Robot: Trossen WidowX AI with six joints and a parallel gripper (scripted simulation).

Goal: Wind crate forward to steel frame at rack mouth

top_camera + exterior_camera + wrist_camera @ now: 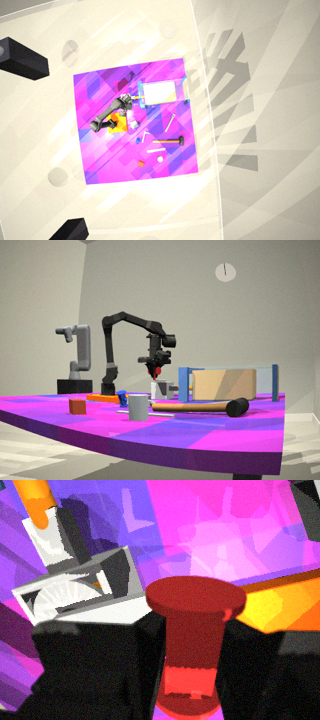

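The red-knobbed winch handle lies 4 cm to the left of my gripper tip and 1 cm below it. From my gripper tip the other things lie so: hand winch 9 cm to the left, 8 cm below, 1 cm behind; red knob 2 cm above; blue frame 16 cm ahead, 8 cm to the left, 1 cm below.
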